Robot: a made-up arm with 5 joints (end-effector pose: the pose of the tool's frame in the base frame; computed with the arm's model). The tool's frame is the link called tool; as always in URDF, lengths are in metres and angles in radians.
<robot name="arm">
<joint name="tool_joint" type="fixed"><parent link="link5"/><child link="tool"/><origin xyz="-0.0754 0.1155 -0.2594"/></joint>
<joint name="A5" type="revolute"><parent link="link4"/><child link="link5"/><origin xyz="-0.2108 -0.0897 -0.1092"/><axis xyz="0 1 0"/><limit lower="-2.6" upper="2.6"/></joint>
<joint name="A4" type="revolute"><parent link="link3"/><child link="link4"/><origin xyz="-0.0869 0.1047 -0.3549"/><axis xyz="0 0 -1"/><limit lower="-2.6" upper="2.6"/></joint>
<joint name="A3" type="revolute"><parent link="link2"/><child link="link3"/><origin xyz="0.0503 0.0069 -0.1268"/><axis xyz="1 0 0"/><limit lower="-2.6" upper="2.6"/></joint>
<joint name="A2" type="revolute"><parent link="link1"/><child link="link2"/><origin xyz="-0.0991 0.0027 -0.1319"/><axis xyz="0 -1 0"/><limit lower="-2.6" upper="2.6"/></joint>
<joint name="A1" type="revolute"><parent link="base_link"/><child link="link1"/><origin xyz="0 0 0.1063"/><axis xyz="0 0 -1"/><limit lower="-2.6" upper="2.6"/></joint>
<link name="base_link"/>
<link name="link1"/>
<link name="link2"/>
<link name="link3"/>
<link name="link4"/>
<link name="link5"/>
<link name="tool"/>
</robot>
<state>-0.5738 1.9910 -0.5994 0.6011 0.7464</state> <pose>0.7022 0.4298 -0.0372 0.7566 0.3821 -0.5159 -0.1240</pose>
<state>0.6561 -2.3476 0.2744 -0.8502 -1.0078</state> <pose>-0.2814 0.5756 0.5491 0.6489 0.5382 0.3620 -0.3978</pose>
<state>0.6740 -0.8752 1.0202 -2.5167 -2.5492</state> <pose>-0.0400 0.4164 -0.1222 0.2439 -0.5872 0.7465 0.1960</pose>
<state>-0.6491 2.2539 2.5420 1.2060 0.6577</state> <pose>-0.3763 -0.3654 -0.5821 0.2855 0.1782 0.2753 0.9005</pose>
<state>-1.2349 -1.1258 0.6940 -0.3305 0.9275</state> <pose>-0.6023 -0.6605 0.1652 0.3607 -0.1581 0.8256 0.4042</pose>
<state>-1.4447 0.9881 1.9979 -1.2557 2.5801</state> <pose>-0.2624 0.0072 -0.2529 0.0994 -0.3196 -0.3251 0.8844</pose>
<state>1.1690 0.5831 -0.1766 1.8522 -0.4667</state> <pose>0.2833 -0.3341 -0.7500 0.0377 0.2047 0.2974 0.9318</pose>
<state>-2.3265 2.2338 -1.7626 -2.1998 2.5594</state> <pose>0.2657 -0.0415 0.0299 0.6692 -0.7162 0.1708 -0.1001</pose>
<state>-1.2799 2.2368 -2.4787 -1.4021 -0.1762</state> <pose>0.1972 -0.5307 -0.4328 0.8337 -0.4336 -0.3416 -0.0171</pose>
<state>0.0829 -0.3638 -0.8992 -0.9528 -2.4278</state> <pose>-0.3086 -0.1312 -0.4086 0.6000 0.3149 -0.5983 0.4277</pose>
